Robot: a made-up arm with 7 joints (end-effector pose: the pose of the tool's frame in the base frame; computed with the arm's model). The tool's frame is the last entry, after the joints.
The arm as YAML. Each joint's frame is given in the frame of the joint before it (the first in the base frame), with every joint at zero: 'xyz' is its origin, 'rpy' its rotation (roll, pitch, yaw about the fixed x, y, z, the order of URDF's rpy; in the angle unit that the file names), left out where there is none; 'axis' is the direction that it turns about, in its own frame. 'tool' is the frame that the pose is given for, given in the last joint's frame.
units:
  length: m
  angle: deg
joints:
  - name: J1
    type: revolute
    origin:
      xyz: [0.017, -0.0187, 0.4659]
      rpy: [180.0, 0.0, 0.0]
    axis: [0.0, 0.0, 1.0]
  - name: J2
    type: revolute
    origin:
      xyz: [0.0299, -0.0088, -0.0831]
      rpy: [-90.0, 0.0, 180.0]
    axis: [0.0, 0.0, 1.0]
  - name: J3
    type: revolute
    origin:
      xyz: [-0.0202, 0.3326, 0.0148]
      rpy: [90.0, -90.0, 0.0]
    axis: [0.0, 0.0, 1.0]
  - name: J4
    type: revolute
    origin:
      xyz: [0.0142, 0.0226, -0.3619]
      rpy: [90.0, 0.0, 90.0]
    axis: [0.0, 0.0, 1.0]
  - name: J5
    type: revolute
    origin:
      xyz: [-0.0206, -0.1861, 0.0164]
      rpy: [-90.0, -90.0, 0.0]
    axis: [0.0, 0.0, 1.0]
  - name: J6
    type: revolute
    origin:
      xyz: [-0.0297, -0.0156, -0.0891]
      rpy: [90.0, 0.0, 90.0]
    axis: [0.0, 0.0, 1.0]
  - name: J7
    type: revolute
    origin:
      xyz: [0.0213, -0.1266, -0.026]
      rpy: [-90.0, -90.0, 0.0]
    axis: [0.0, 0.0, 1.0]
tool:
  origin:
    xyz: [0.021, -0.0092, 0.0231]
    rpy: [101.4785, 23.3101, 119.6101]
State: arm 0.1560 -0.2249 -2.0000 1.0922 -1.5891 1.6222 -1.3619
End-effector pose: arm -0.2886 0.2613 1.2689 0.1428 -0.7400 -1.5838
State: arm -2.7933 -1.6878 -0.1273 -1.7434 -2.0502 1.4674 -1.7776
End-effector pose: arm 0.5200 -0.3397 0.2233 -0.4772 -2.5825 -0.3214
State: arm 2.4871 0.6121 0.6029 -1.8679 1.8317 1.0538 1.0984
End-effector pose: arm -0.0462 -0.2151 1.0992 -1.8634 0.0229 1.4036
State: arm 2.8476 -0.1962 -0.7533 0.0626 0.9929 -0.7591 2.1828
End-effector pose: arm 0.2418 0.0303 1.5991 -1.0536 0.1443 0.6620
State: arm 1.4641 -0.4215 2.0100 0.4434 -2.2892 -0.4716 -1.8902
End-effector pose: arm -0.2402 0.3840 1.4369 -2.2261 -1.2018 -0.3242
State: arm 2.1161 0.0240 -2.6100 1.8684 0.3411 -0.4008 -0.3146
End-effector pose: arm 0.3523 0.1133 1.2194 -1.9962 0.5996 0.8487
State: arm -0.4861 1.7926 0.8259 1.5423 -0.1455 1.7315 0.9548
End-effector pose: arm 0.6269 0.1273 0.2191 -0.4813 -0.9934 -1.3432
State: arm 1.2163 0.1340 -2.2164 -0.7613 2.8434 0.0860 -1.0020
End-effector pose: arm -0.1094 -0.3486 1.4748 -0.4333 0.8499 -1.1525
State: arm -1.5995 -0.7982 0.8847 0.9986 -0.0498 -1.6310 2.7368
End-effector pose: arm 0.1991 -0.6034 1.3128 -0.0334 2.3075 -0.9570
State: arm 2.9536 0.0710 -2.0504 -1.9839 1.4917 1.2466 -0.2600
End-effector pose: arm -0.2529 0.0895 1.0613 0.2086 -0.3968 -1.6137
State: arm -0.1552 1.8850 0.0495 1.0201 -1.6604 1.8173 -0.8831
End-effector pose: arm 0.7019 0.2209 0.0397 -2.2103 -0.6024 -1.9521
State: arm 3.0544 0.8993 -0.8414 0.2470 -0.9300 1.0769 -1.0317
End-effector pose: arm -0.8257 -0.2803 1.0991 -0.0844 -0.1940 -0.4832
